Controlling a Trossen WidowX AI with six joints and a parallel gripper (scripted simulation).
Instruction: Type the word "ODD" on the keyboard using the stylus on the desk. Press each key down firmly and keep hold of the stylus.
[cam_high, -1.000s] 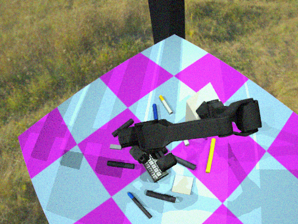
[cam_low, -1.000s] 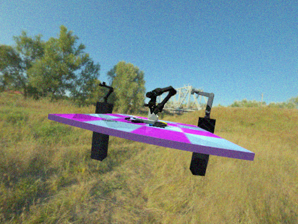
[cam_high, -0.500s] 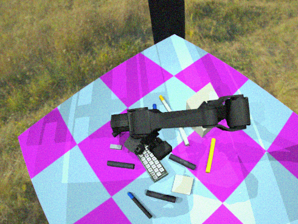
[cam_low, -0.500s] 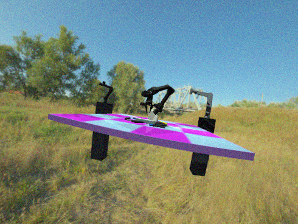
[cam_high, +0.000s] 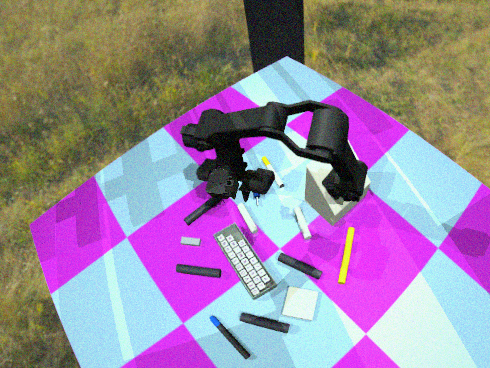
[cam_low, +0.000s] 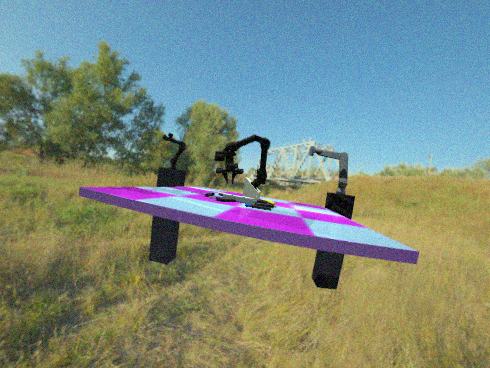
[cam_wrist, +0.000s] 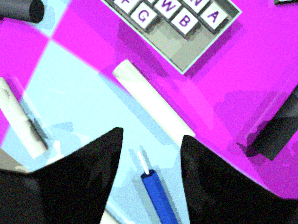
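The stylus lies 8 cm behind my gripper tip, 3 cm to the right of it and 9 cm below it. Also, from my gripper tip: grey block 16 cm ahead, 6 cm to the right, 10 cm below; then stylus tip 6 cm behind, 1 cm to the right, 9 cm below; then yellow marker 17 cm behind, 6 cm to the right, 9 cm below.
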